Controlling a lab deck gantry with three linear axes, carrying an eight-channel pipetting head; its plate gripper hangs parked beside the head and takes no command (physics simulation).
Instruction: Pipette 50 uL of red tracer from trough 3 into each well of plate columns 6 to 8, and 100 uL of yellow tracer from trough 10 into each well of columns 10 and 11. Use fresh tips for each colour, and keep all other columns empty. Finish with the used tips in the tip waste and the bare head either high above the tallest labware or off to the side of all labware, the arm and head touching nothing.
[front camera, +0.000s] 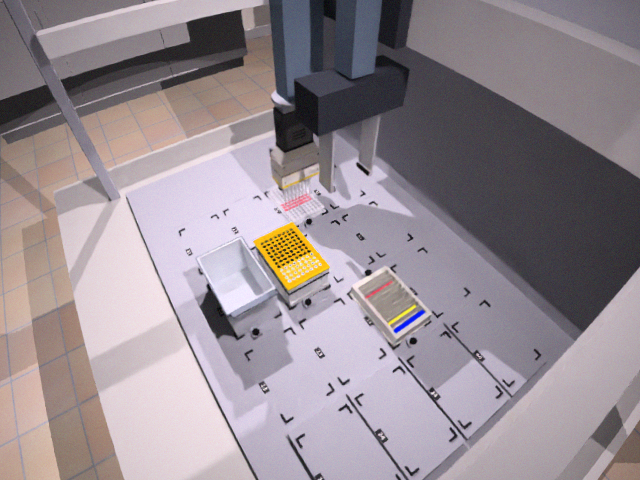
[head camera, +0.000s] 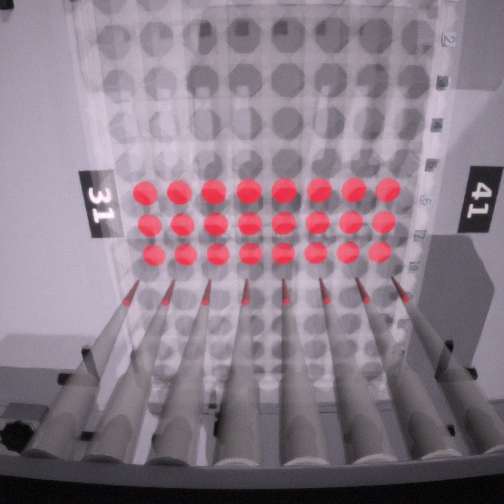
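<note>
The clear plate (front camera: 318, 210) (head camera: 434, 107) has red in every well of columns 6, 7 and 8; its other visible wells look clear. The pipetting head (front camera: 294, 166) is over it, with eight tips (head camera: 286, 320) holding a little red at their ends. The tip ends appear near columns 8 and 9; their exact height is unclear. The trough block (front camera: 373, 314) shows red (front camera: 379, 289), yellow (front camera: 402, 315) and blue strips. The orange tip rack (front camera: 272, 264) has white tips at its front and dark holes behind. The tip waste (front camera: 253, 304) is a grey bin. The parked gripper (front camera: 345, 178) is open, its paddles apart.
The waste bin stands directly left of the tip rack, and the trough block stands to the right front. Dark locating knobs (front camera: 308, 221) (front camera: 412, 341) stand on the deck. A pale rail surrounds the deck, with a slanted post (front camera: 77, 118) at the left.
</note>
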